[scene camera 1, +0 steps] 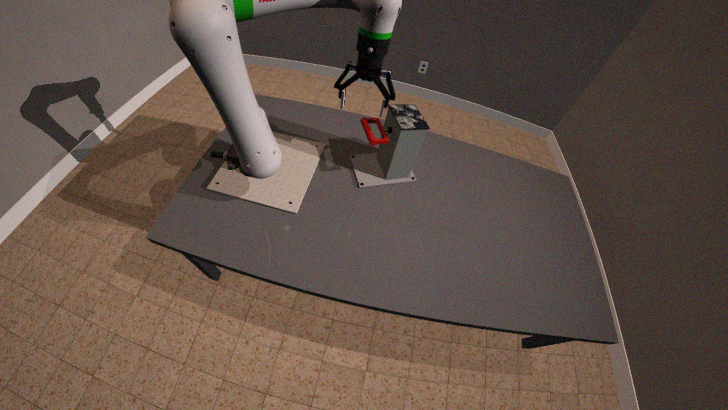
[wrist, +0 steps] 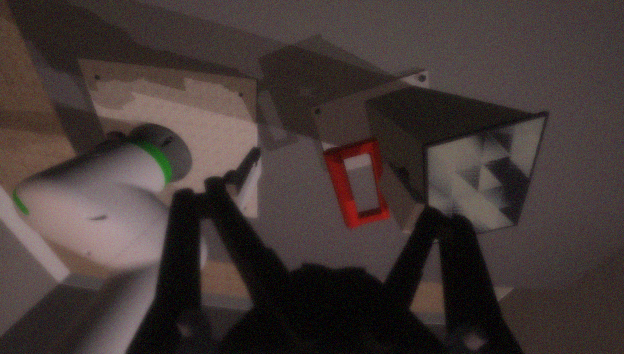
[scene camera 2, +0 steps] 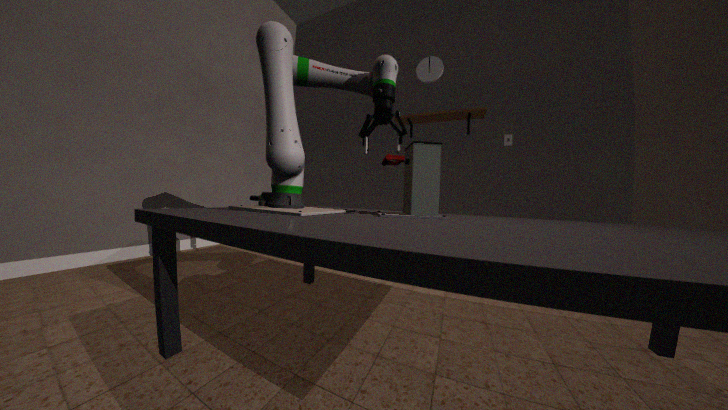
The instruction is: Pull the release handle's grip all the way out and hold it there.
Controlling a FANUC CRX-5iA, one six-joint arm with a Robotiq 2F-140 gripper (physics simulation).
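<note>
The release handle's red rectangular grip stands out sideways from the upper part of a grey-green post, on the side towards the arm's base. A dark collar shows where it meets the post. My gripper is open and empty, pointing down, with its fingertips a little above the grip's level. One finger is close to the post and hides part of the handle's stem in the wrist view; the other is out beyond the grip's far side. No contact shows.
The post stands on a pale base plate bolted to the grey table. The arm's own mounting plate is beside it. A wooden shelf and a round clock are on the wall behind.
</note>
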